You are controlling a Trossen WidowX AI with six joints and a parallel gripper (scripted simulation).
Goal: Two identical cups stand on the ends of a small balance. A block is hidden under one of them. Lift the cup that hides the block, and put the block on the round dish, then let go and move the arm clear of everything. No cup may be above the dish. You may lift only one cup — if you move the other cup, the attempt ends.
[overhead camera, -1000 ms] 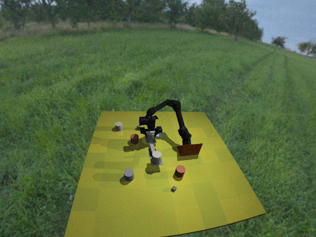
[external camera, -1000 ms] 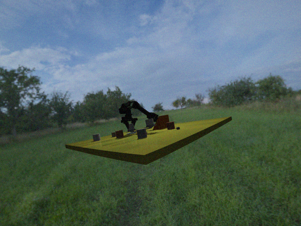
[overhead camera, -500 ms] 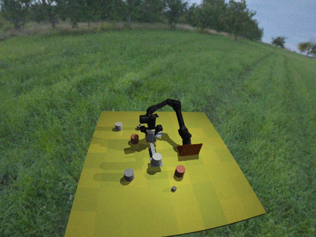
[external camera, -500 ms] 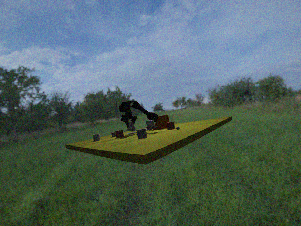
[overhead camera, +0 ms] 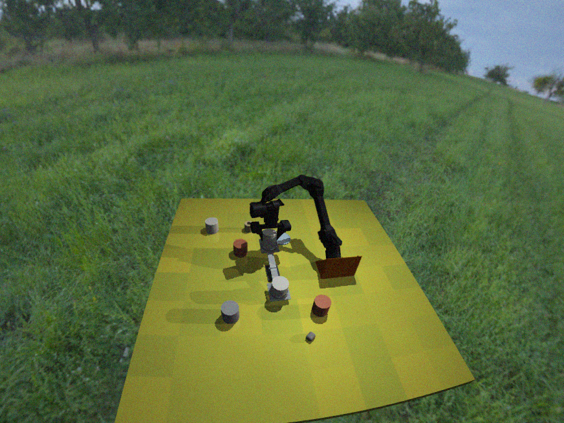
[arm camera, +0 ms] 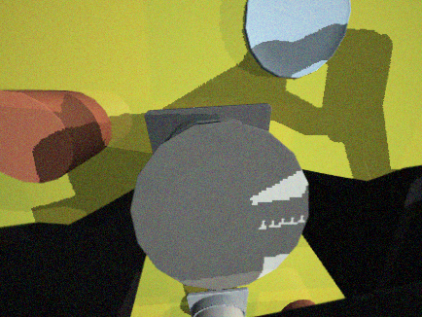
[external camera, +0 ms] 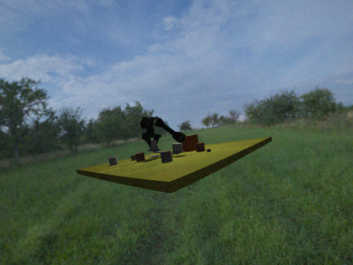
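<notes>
Right now my gripper tip is 20 mm above the pale teal block. From my gripper tip the other things lie so: tan spool 70 mm ahead, 210 mm to the right, 70 mm below; small balance 10 mm ahead, 130 mm to the left, 70 mm below; pale blue round dish 100 mm behind, 110 mm to the right, 90 mm below.
</notes>
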